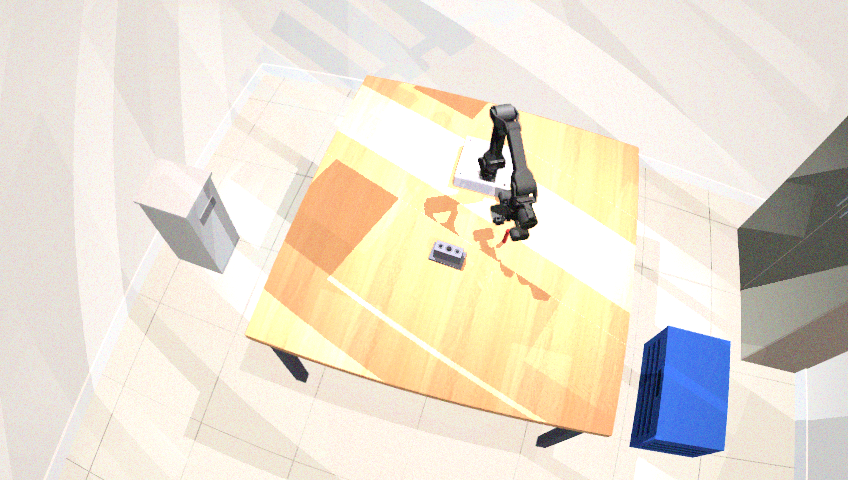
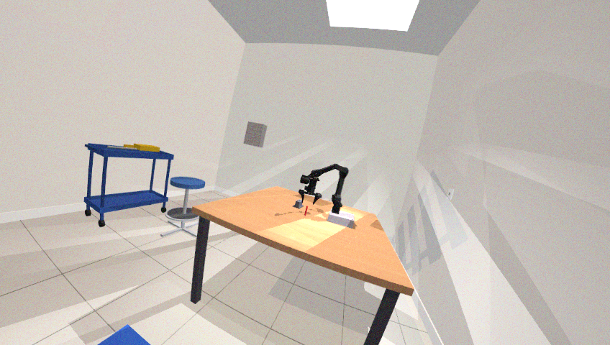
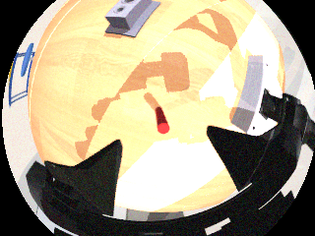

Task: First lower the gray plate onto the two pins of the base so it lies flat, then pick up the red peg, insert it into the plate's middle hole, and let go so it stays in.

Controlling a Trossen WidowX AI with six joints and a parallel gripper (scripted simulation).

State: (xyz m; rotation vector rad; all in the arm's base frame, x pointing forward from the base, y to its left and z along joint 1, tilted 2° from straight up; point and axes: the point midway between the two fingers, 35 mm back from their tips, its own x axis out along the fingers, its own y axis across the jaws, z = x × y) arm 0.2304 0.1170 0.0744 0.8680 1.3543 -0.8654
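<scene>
Now: the red peg 6 cm below my gripper tip. From my gripper tip the other things lie so: gray base: 12 cm ahead, 18 cm to the right, 9 cm below; then gray plate: 12 cm ahead, 18 cm to the right, 6 cm below.
</scene>
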